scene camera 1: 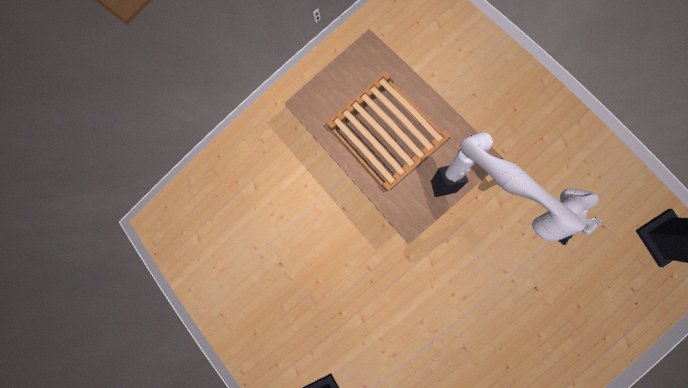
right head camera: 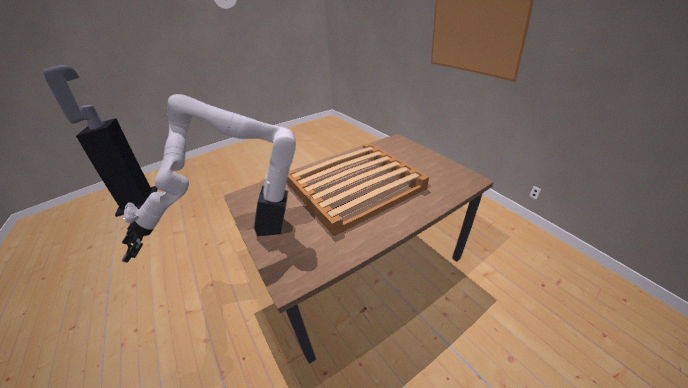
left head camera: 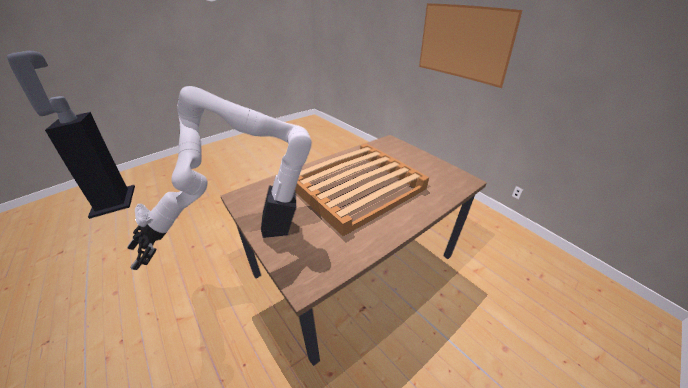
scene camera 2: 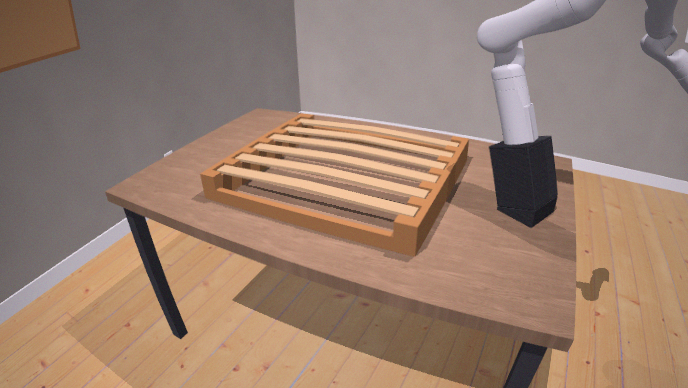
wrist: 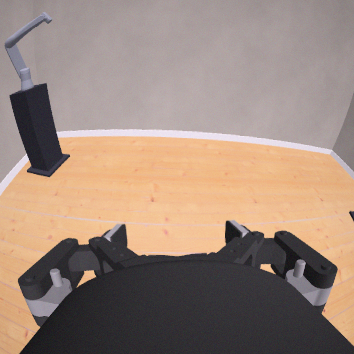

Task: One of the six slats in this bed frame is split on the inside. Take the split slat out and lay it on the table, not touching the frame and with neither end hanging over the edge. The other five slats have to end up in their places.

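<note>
The brown bed frame [left head camera: 390, 205] [right head camera: 385, 204] [scene camera 1: 389, 187] [scene camera 2: 310, 218] lies on the table [left head camera: 360, 255] [right head camera: 345, 250] [scene camera 1: 330, 90] [scene camera 2: 475, 280]. Several pale, slightly arched slats lie across it, their ends in the notches of the end rails. The slat nearest scene camera 2 [scene camera 2: 320, 187] sits beside the low front rail. All slats look whole from outside; I cannot tell which one is split. My gripper [left head camera: 134, 256] [right head camera: 127, 251] [wrist: 175, 233] is open and empty, off the table's side and well away from the frame. Its fingers are hidden in scene camera 1.
My arm's black base [left head camera: 277, 217] [right head camera: 271, 217] [scene camera 1: 449, 182] [scene camera 2: 522, 175] stands on the table beside the frame's end rail. A black pedestal [left head camera: 85, 160] [right head camera: 115, 165] [wrist: 37, 130] with a grey arm stands on the floor beyond my gripper. A corkboard [left head camera: 470, 45] hangs on the wall.
</note>
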